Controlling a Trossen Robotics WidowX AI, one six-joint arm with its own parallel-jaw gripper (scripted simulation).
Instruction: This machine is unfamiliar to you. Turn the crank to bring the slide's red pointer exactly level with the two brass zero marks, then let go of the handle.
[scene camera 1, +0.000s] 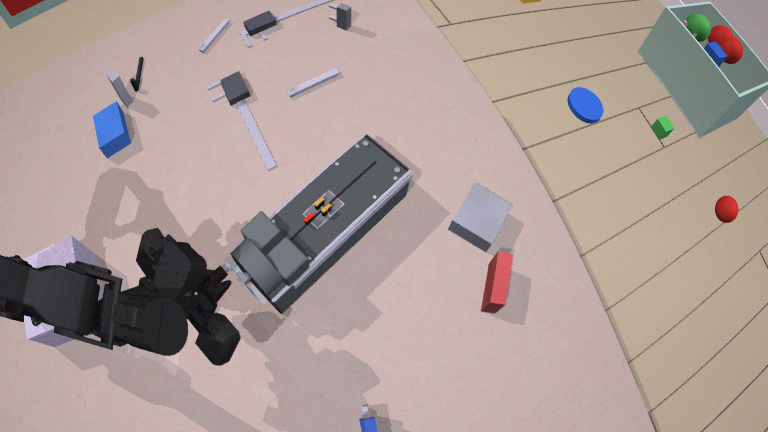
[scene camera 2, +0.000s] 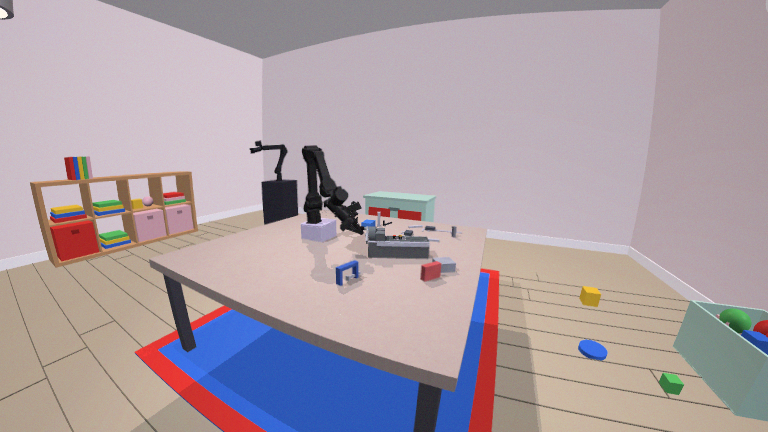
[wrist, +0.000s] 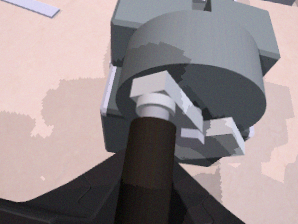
same spot on dark grey slide machine: (wrist: 218, 60) = (scene camera 1: 244, 264)
